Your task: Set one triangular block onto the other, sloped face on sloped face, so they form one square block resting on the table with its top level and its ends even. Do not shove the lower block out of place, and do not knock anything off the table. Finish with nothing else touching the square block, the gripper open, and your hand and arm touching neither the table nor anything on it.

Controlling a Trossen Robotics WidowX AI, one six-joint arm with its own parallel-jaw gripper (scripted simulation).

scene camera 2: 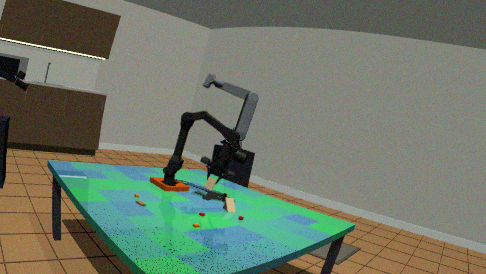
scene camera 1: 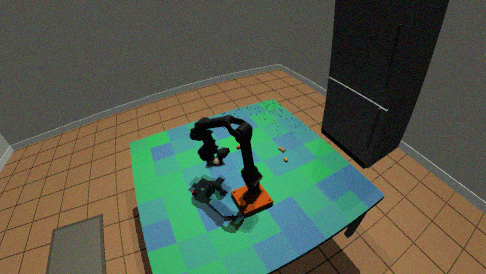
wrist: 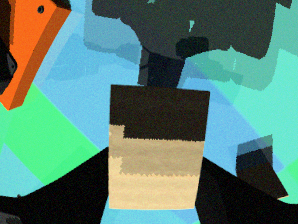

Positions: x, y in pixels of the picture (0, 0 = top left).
my gripper: holds a tan triangular block (wrist: 156, 134)
